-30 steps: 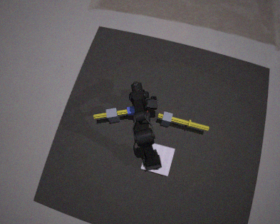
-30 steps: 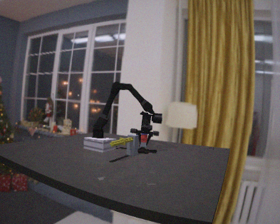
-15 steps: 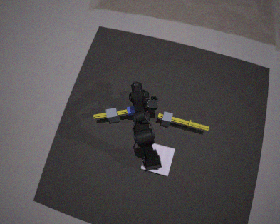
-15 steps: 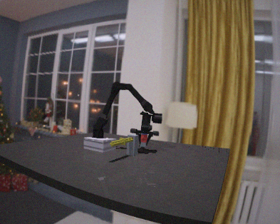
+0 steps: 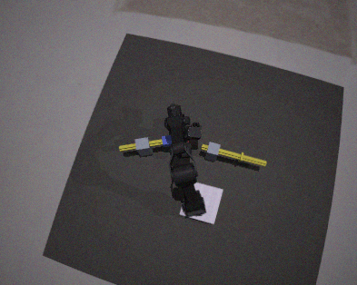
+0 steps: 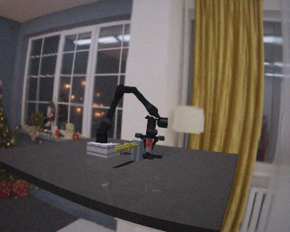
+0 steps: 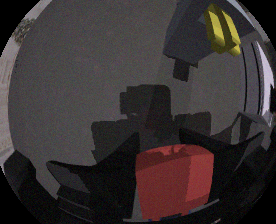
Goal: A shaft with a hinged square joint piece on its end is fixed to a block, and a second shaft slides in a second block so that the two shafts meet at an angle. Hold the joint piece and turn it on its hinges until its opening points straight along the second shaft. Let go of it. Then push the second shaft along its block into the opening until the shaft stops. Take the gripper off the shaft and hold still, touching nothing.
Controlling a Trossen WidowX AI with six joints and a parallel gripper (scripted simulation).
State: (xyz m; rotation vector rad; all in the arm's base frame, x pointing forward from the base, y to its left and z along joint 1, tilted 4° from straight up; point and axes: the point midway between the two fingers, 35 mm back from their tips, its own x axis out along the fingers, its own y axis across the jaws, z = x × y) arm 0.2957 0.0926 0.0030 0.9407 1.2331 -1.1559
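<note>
Now: the red joint piece 2 cm to the left of my gripper tip and 4 cm above it.
</note>
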